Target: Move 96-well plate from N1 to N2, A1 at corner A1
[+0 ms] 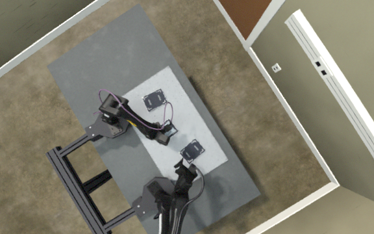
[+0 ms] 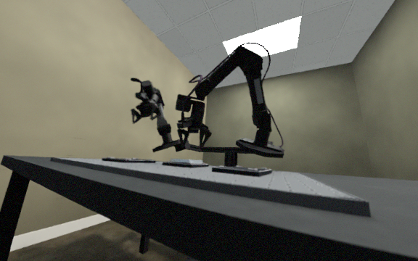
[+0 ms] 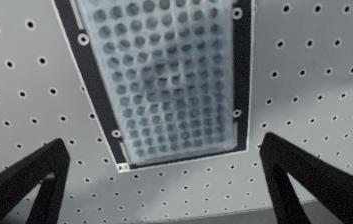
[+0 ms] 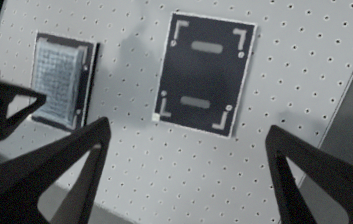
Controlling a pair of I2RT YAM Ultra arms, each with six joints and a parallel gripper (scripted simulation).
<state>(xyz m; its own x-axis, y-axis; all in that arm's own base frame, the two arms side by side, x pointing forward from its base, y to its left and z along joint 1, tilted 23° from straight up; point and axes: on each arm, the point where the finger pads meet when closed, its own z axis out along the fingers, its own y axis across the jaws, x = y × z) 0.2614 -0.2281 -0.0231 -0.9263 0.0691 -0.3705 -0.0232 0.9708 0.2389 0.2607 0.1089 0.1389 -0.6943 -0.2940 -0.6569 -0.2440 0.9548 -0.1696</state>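
Now: left hand 10 mm short of the clear 96-well plate, 10 mm to the left of it and 70 mm above it.
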